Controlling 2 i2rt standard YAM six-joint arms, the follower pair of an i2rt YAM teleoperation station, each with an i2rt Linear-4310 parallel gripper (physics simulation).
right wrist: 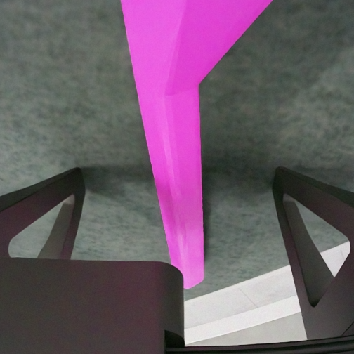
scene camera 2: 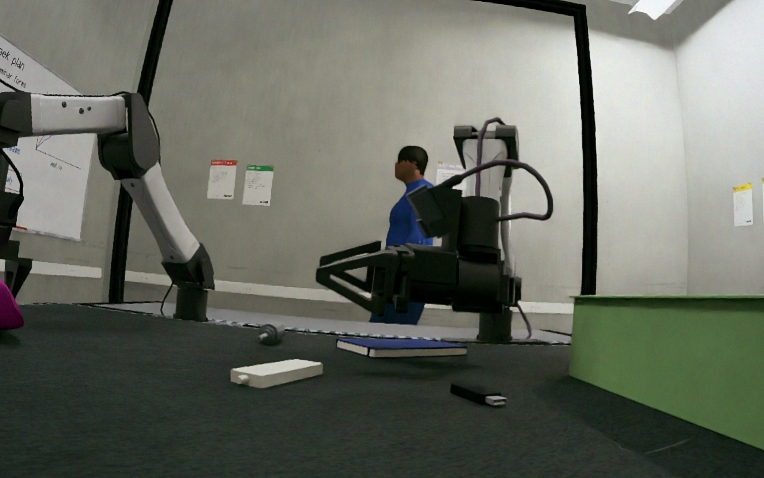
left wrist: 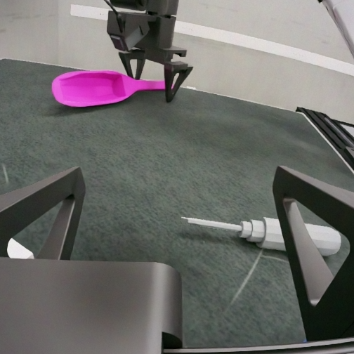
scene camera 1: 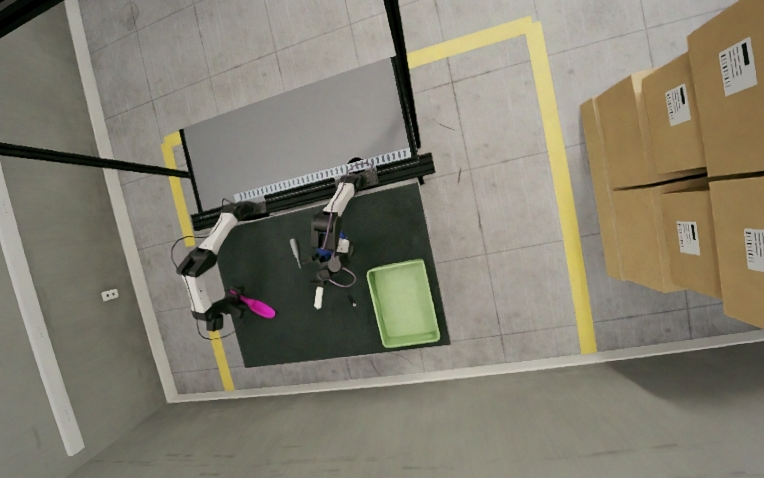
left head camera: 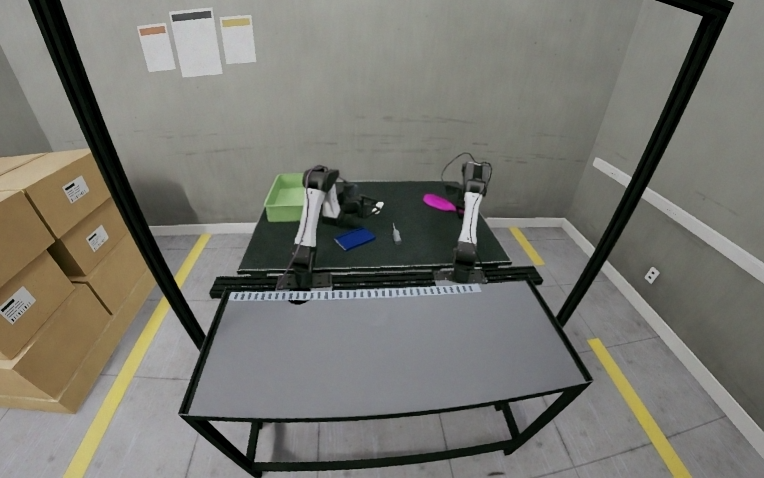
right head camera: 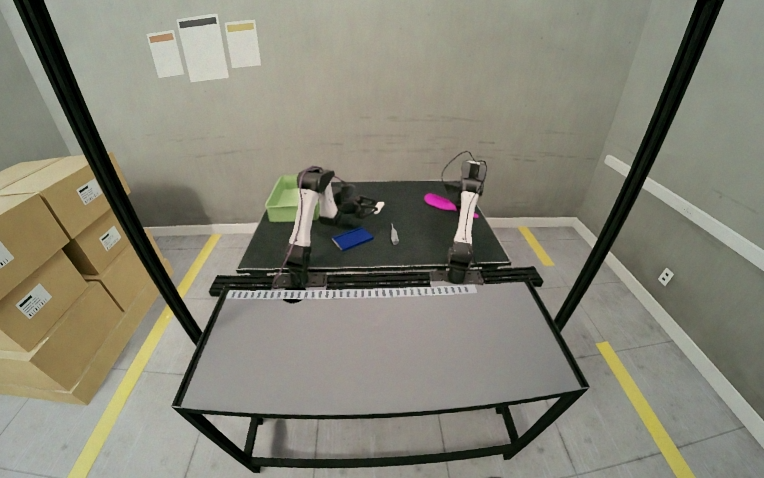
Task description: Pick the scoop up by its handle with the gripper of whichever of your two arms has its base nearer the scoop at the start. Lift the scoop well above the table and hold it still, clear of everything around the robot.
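Pixels of known places: left gripper, fingertip midpoint: (scene camera 2: 317, 268) (scene camera 1: 305, 273) (left head camera: 378, 205) (right head camera: 376, 205); right gripper, fingertip midpoint: (scene camera 1: 242, 295) (left head camera: 462, 215); left arm's base at its link origin: (scene camera 1: 357, 181) (left head camera: 304, 282) (right head camera: 300, 281); right arm's base at its link origin: (scene camera 1: 249, 208) (left head camera: 459, 278) (right head camera: 455, 279).
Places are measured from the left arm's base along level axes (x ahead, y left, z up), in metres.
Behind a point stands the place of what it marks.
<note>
The magenta scoop (left head camera: 438, 202) @[x 0.496, y -0.653, z 0.029 m] (right head camera: 439, 201) @[x 0.498, y -0.653, z 0.032 m] (scene camera 1: 259, 307) @[x 0.475, y -0.671, z 0.016 m] (left wrist: 92, 89) (right wrist: 175, 130) lies on the dark mat, its handle toward the mat's edge. In scene camera 2 part of the scoop (scene camera 2: 7, 307) @[x 0.519, y -0.599, z 0.041 m] shows at the left edge. My right gripper (right wrist: 178, 177) (left wrist: 150, 93) is open and low over the mat, its fingers on either side of the scoop's handle, apart from it in the right wrist view. My left gripper (left wrist: 178, 176) (scene camera 2: 318, 267) @[x 0.345, y -0.316, z 0.111 m] is open and empty, above the mat near the screwdriver-like grey tool (left wrist: 280, 235) (scene camera 1: 295, 252) @[x 0.245, y -0.378, z 0.034 m] (left head camera: 396, 233) @[x 0.229, y -0.380, z 0.034 m].
A green bin (scene camera 1: 402, 304) @[x 0.606, y 0.062, z 0.010 m] (left head camera: 284, 198) @[x 0.637, y 0.155, z 0.010 m] (scene camera 2: 664, 360) @[x 0.603, y -0.045, z 0.047 m] stands on the mat (scene camera 1: 315, 349) @[x 0.750, y -0.434, z 0.008 m]. A blue notebook (left head camera: 354, 239) @[x 0.219, y -0.199, z 0.021 m] (scene camera 2: 402, 344) @[x 0.251, y -0.203, z 0.021 m] lies under the left arm. A white block (scene camera 1: 318, 297) @[x 0.488, y -0.334, z 0.018 m] (scene camera 2: 276, 373) @[x 0.521, y -0.333, z 0.017 m] and a black USB stick (scene camera 2: 478, 394) @[x 0.554, y -0.178, z 0.015 m] (scene camera 1: 352, 300) @[x 0.537, y -0.168, z 0.017 m] lie nearby. A person (scene camera 2: 408, 219) stands behind the station.
</note>
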